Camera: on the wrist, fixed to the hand. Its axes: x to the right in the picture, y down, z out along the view.
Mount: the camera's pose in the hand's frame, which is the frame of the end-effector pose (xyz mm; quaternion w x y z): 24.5 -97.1 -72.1 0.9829 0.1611 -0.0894 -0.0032
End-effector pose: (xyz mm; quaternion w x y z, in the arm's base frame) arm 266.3 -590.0 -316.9 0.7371 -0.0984 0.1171 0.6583
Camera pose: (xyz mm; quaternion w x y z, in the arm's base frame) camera 362.3 -599.4 -393.9 0.7529 0.0805 0.1549 0.6346
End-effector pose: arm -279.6 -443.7 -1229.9 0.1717 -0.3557 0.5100 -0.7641
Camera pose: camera -338.5 -370.8 -1149.7 0.2692 -0.3919 0.3617 -0.8019
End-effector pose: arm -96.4 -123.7 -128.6 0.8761 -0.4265 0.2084 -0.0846
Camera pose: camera -103.0 -243.4 -99.4 0.9481 -0.2863 0.1115 -0.0814
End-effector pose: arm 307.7 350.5 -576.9 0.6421 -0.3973 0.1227 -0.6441
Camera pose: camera 192.0 316.6 -550.5 0.7040 -0.3450 -0.0418 -0.6194
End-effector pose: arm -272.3 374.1 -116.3 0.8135 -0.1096 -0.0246 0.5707
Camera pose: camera -162.3 354.6 -168.6 0.8168 0.0744 -0.0053 0.5721
